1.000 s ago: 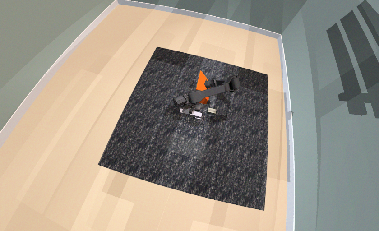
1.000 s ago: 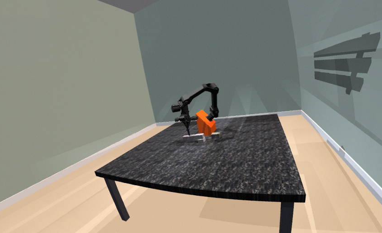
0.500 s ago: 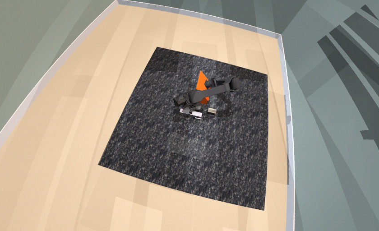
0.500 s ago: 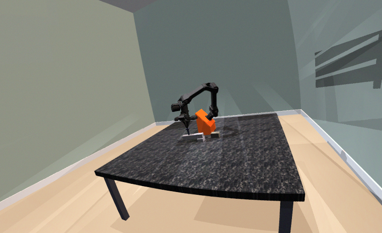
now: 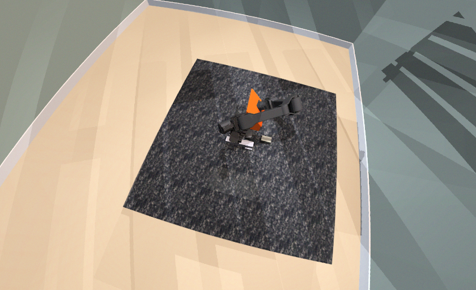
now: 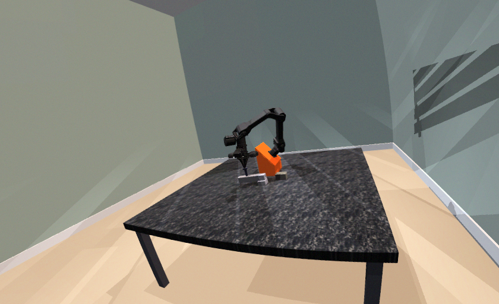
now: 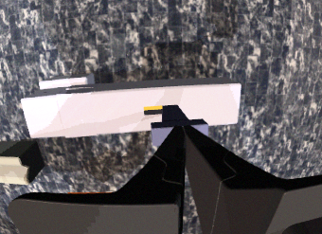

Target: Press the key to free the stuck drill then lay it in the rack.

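Right now my gripper tip is 3 cm above the small dark key. Round my gripper tip: light grey housing block (1 cm behind, 4 cm to the left, 8 cm below); drill (1 cm behind, 6 cm to the left, 7 cm below).
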